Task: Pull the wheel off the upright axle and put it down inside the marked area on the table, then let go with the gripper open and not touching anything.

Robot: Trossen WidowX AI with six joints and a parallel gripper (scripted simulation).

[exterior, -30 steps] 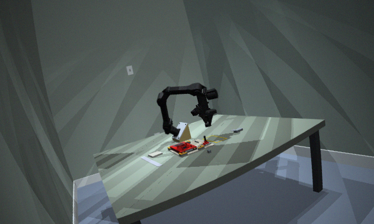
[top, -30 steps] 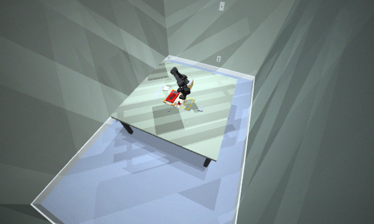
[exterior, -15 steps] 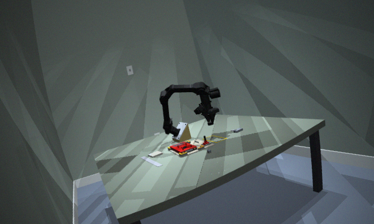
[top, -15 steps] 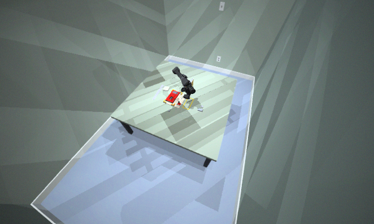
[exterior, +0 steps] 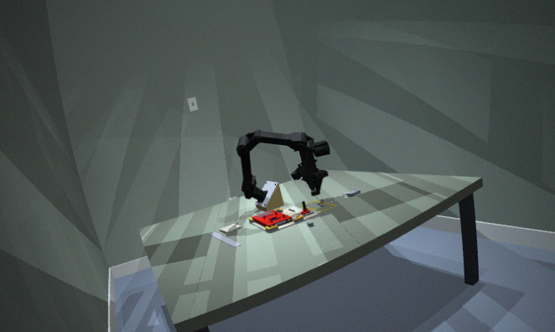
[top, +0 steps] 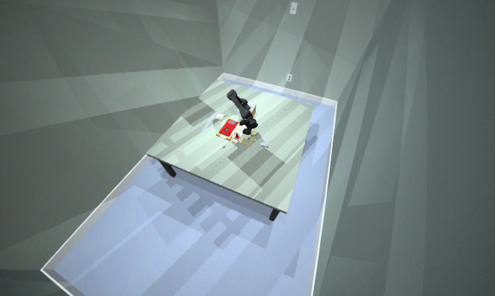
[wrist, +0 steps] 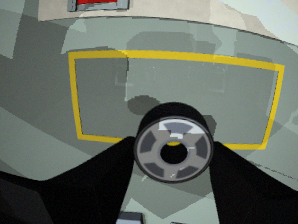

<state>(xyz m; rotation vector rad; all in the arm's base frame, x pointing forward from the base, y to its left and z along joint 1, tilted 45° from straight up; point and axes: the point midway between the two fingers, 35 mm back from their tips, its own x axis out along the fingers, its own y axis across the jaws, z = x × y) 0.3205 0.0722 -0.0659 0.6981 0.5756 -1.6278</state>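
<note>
The dark wheel is right at my gripper tip. From my gripper tip the other things lie so: flat grey strip 45 cm to the right, 8 cm behind, 6 cm below; upright axle 11 cm to the right, 5 cm ahead, 3 cm below; grey block 17 cm to the left, 6 cm below, 6 cm ahead.
</note>
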